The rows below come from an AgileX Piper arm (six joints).
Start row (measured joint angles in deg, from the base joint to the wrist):
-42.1 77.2 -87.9 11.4 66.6 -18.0
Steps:
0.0 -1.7 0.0 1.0 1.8 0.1
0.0 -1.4 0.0 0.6 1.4 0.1
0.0 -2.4 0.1 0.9 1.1 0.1
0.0 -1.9 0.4 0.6 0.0 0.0
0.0 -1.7 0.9 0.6 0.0 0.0
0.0 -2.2 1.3 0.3 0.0 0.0
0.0 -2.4 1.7 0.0 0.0 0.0
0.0 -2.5 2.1 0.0 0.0 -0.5
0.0 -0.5 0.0 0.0 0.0 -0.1
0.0 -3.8 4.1 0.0 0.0 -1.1
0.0 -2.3 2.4 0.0 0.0 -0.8
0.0 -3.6 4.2 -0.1 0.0 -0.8
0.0 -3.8 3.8 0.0 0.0 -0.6
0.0 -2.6 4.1 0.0 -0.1 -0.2
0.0 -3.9 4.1 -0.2 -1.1 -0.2
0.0 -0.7 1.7 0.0 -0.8 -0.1
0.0 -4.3 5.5 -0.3 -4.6 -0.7
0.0 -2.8 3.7 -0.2 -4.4 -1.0
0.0 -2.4 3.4 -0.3 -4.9 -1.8
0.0 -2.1 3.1 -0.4 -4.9 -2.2
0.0 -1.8 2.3 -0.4 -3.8 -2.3
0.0 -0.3 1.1 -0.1 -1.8 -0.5
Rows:
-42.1 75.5 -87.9 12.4 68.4 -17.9
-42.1 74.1 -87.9 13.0 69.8 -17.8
-42.1 71.7 -87.8 13.9 70.9 -17.7
-42.1 69.8 -87.4 14.5 70.9 -17.7
-42.1 68.1 -86.5 15.1 70.9 -17.7
-42.1 65.9 -85.2 15.4 70.9 -17.7
-42.1 63.5 -83.5 15.4 70.9 -17.7
-42.1 61.0 -81.4 15.4 70.9 -18.2
-42.1 60.5 -81.4 15.4 70.9 -18.3
-42.1 56.7 -77.3 15.4 70.9 -19.4
-42.1 54.4 -74.9 15.4 70.9 -20.2
-42.1 50.8 -70.7 15.3 70.9 -21.0
-42.1 47.0 -66.9 15.3 70.9 -21.6
-42.1 44.4 -62.8 15.3 70.8 -21.8
-42.1 40.5 -58.7 15.1 69.7 -22.0
-42.1 39.8 -57.0 15.1 68.9 -22.1
-42.1 35.5 -51.5 14.8 64.3 -22.8
-42.1 32.7 -47.8 14.6 59.9 -23.8
-42.1 30.3 -44.4 14.3 55.0 -25.6
-42.1 28.2 -41.3 13.9 50.1 -27.8
-42.1 26.4 -39.0 13.5 46.3 -30.1
-42.1 26.1 -37.9 13.4 44.5 -30.6

